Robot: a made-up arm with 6 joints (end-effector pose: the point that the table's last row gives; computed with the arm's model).
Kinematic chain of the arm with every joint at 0, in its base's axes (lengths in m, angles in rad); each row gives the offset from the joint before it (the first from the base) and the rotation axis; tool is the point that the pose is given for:
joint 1: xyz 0 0 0.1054 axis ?
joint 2: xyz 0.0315 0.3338 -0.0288 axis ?
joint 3: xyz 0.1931 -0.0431 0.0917 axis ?
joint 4: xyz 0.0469 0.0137 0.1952 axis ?
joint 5: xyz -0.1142 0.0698 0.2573 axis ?
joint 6: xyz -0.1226 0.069 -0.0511 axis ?
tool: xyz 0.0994 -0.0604 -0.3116
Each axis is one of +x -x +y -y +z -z.
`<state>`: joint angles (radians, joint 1 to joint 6).
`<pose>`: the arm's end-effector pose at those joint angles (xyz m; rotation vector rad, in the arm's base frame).
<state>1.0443 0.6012 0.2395 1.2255 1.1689 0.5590</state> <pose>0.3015 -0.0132 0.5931 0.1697 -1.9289 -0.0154</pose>
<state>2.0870 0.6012 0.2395 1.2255 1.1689 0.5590</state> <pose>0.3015 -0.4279 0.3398 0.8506 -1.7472 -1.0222</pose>
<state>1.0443 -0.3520 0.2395 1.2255 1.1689 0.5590</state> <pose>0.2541 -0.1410 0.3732 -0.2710 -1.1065 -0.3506</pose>
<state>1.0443 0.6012 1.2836 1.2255 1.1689 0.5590</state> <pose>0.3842 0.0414 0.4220 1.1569 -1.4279 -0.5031</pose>
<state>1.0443 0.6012 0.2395 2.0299 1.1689 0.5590</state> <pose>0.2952 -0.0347 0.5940 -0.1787 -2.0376 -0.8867</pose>
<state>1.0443 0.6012 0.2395 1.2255 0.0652 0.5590</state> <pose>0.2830 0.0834 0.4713 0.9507 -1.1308 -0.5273</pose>
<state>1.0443 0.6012 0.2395 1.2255 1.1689 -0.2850</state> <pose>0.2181 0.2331 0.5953 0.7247 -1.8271 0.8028</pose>
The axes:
joint 1: +x
joint 2: +z
joint 3: +x
joint 4: -y
joint 5: +z
joint 6: -x

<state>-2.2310 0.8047 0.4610 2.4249 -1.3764 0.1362</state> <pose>0.3400 -0.1738 -0.5373 0.1495 -0.9078 0.3175</pose>
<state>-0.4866 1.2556 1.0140 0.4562 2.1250 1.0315</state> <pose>0.3284 0.6529 0.2022 0.6712 -1.6271 1.9809</pose>
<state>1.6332 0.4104 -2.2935 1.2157 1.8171 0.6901</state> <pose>0.2360 0.1515 0.6252 -2.4078 -1.1230 1.5014</pose>
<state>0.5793 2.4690 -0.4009 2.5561 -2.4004 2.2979</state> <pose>-0.0884 0.4883 0.0958 0.4889 -0.2460 1.5671</pose>
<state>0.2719 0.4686 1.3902 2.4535 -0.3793 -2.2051</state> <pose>0.0078 0.2965 0.6716 -1.1045 2.0743 -0.3420</pose>
